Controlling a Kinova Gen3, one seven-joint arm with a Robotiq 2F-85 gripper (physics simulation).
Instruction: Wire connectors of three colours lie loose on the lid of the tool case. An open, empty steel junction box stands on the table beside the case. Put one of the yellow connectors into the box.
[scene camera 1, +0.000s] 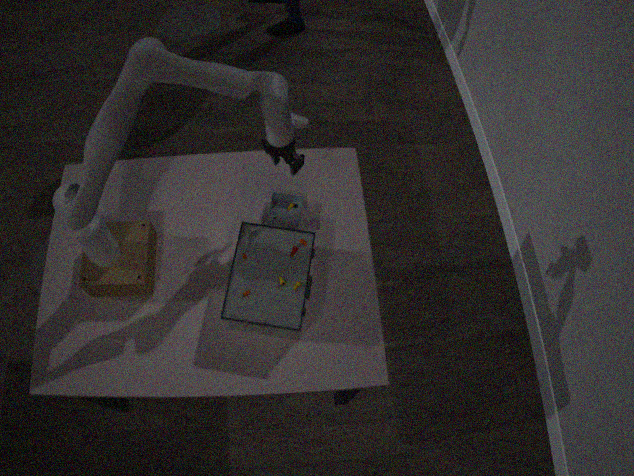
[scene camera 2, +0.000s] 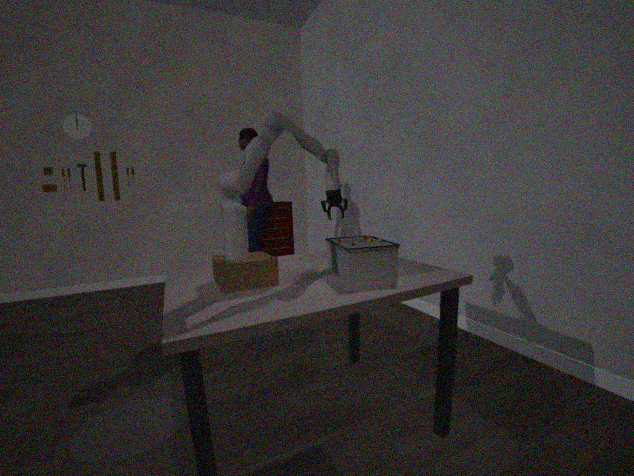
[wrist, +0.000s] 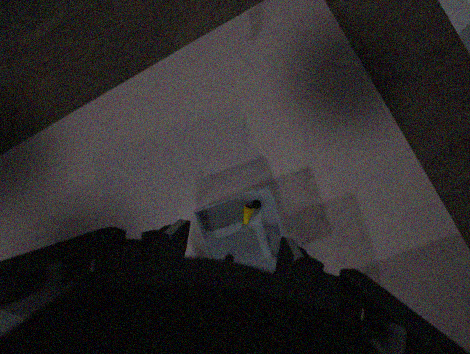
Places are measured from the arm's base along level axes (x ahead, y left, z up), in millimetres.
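Pixels of known places: gripper, between the fingertips: (scene camera 1: 285, 168) (scene camera 2: 336, 219) (wrist: 233, 243); arm's base, origin of its link: (scene camera 1: 106, 253) (scene camera 2: 237, 257).
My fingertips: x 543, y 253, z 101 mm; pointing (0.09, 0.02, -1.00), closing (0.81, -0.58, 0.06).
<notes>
Ahead of a thing's pixels: the offset from my fingertips to its middle. Level surfaces: height alone.
The steel junction box @(38 mm right, 0 mm ahead, 184 mm down) (scene camera 1: 286, 220) (wrist: 270, 204) stands open beside the tool case @(309 mm right, 30 mm back, 138 mm down) (scene camera 1: 266, 309) (scene camera 2: 368, 268); the case hides it in scene camera 2. A yellow connector @(19 mm right, 16 mm ahead, 195 mm down) (scene camera 1: 291, 205) (wrist: 248, 215) with a dark end lies inside the box, near one side wall. On the case lid lie two more yellow connectors, one @(329 mm right, 0 mm ahead, 71 mm down) (scene camera 1: 281, 280) near the middle and one @(343 mm right, 43 mm ahead, 71 mm down) (scene camera 1: 297, 285) near the latch edge, a red connector @(239 mm right, 32 mm ahead, 70 mm down) (scene camera 1: 293, 251) and several orange ones, one @(209 mm right, 59 mm ahead, 72 mm down) (scene camera 1: 303, 241) near a corner. My gripper (scene camera 1: 285, 167) (scene camera 2: 336, 217) (wrist: 233, 243) is open and empty, above the box and clear of it.
The arm's base stands on a wooden block (scene camera 1: 145, 261) (scene camera 2: 245, 274) at the other end of the table @(203 mm down) (scene camera 1: 348, 204) (scene camera 2: 317, 299). A person (scene camera 2: 258, 184) in purple stands behind the arm, near a red cabinet (scene camera 2: 280, 228). A wall (scene camera 1: 588, 153) (scene camera 2: 486, 153) rises beyond the table.
</notes>
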